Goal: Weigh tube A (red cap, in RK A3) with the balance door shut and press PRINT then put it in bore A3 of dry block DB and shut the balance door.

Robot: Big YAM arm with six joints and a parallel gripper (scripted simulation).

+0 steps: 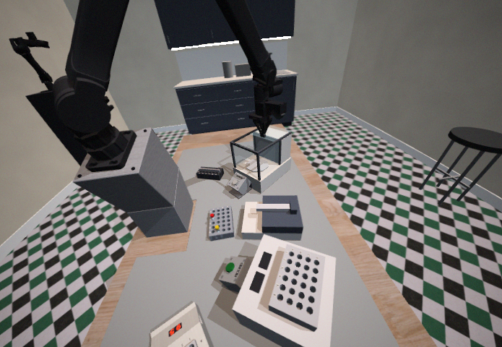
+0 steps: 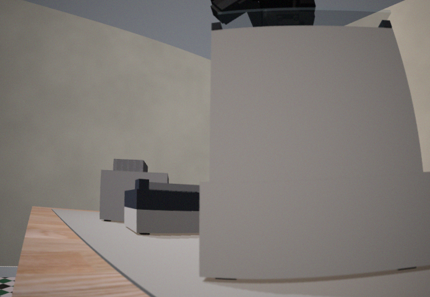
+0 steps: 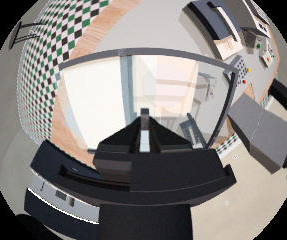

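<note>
Right now my hand is 320 mm to the left of the spectrophotometer, 160 mm above it and 20 mm past it. Also, from my hand: balance door: 20 mm to the left, 20 mm ahead, 10 mm below; magnet block: 290 mm behind, 200 mm below, 30 mm to the left; tube rack: 300 mm to the right, 210 mm below, 210 mm behind.
</note>
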